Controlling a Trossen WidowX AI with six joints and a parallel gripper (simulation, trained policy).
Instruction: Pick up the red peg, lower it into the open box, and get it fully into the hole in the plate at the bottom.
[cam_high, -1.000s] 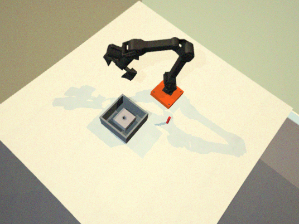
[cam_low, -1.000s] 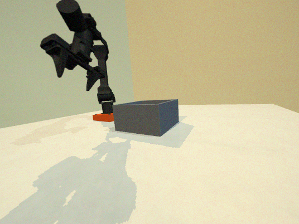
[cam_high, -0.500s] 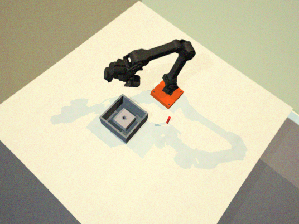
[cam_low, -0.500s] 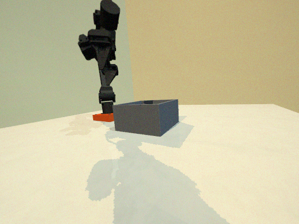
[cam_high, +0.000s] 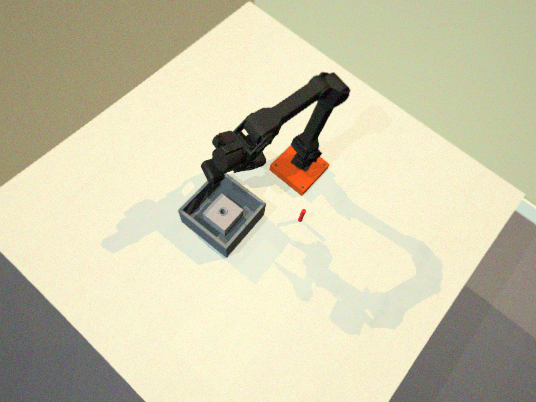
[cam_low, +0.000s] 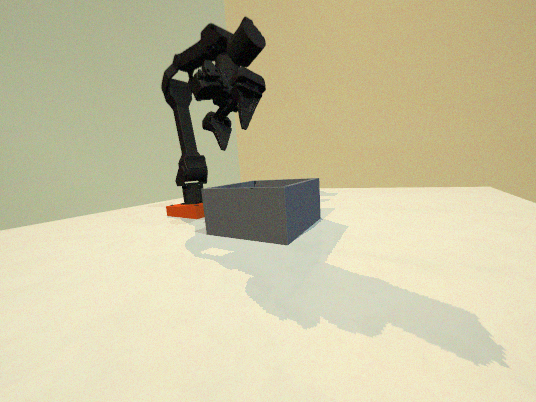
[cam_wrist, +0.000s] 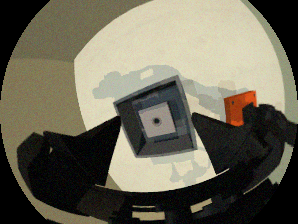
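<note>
Right now my gripper tip is 80 mm past the red peg, 240 mm to the right of it and 150 mm above it. From my gripper tip the other things lie so: light plate (50 mm ahead, 30 mm to the left, 150 mm below); then grey box (50 mm ahead, 30 mm to the left, 170 mm below).
</note>
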